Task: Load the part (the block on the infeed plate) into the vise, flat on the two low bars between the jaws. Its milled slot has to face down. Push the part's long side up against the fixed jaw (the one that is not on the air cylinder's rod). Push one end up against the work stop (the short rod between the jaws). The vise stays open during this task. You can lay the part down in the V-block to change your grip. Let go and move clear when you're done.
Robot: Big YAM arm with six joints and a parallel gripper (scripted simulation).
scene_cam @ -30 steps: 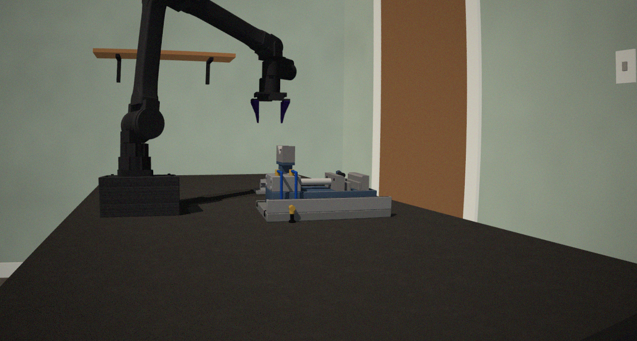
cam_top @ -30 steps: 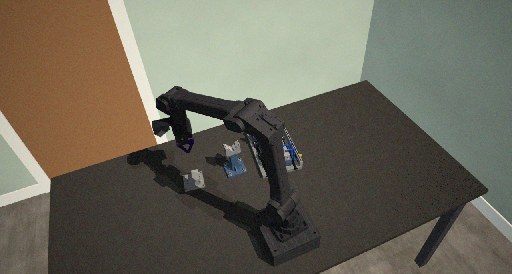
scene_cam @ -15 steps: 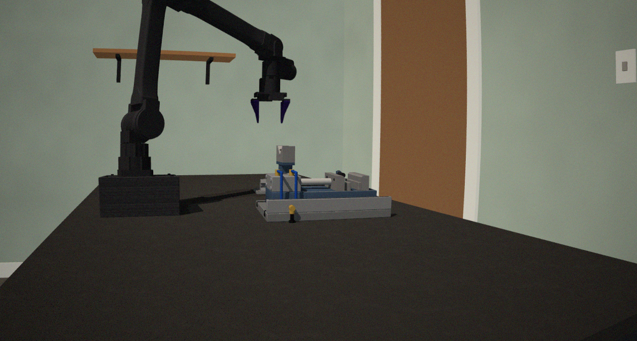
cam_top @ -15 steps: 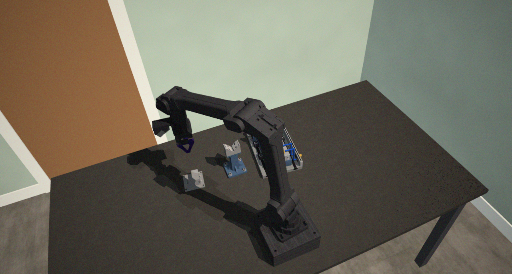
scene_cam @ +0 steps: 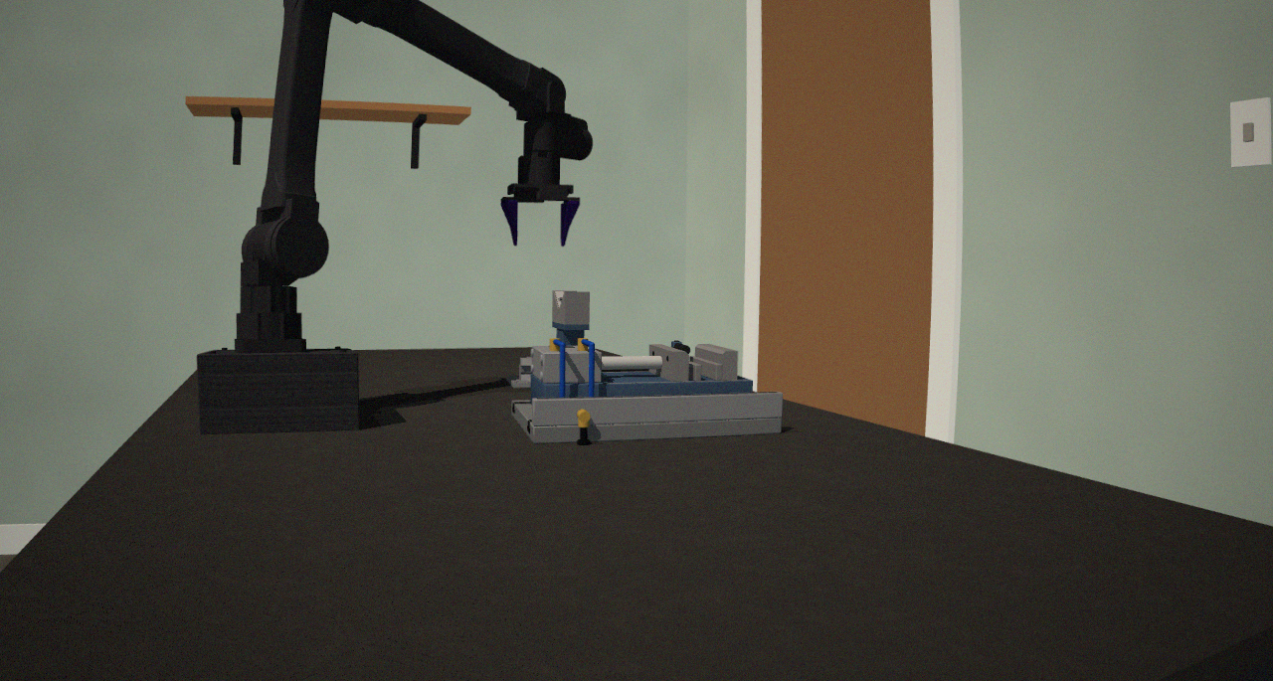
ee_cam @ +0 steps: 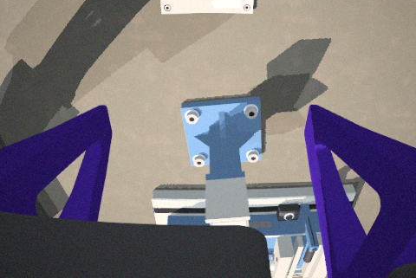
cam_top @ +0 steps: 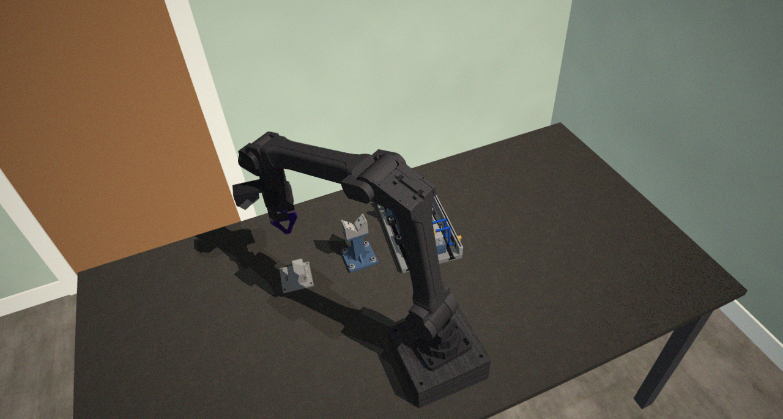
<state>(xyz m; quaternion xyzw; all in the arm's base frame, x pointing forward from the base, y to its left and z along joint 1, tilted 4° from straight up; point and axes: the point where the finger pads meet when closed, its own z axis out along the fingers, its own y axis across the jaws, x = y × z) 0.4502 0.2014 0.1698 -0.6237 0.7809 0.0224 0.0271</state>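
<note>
Now: hand 210 mm above the part and 10 mm to the left of it. Also, from my hand: grey infeed plate (240 mm below, 10 mm to the left).
</note>
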